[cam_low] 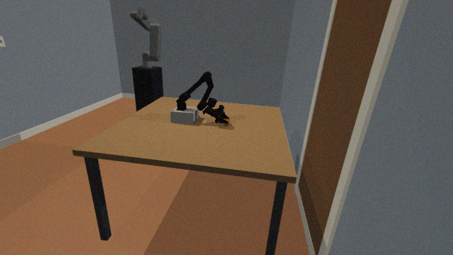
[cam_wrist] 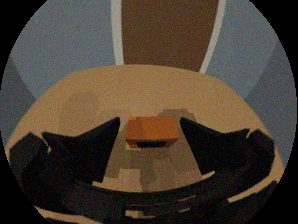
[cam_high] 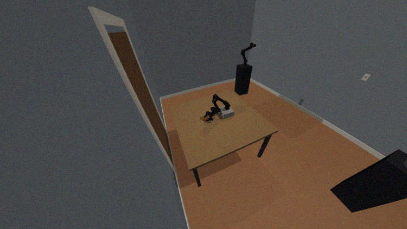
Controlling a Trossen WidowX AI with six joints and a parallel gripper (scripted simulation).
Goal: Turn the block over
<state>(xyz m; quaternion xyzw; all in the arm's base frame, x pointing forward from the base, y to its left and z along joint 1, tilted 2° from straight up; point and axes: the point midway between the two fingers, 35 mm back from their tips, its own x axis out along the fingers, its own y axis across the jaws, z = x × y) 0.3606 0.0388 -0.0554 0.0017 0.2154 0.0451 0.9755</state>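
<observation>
My gripper tip is 2 cm past the orange block and 1 cm above it.
</observation>
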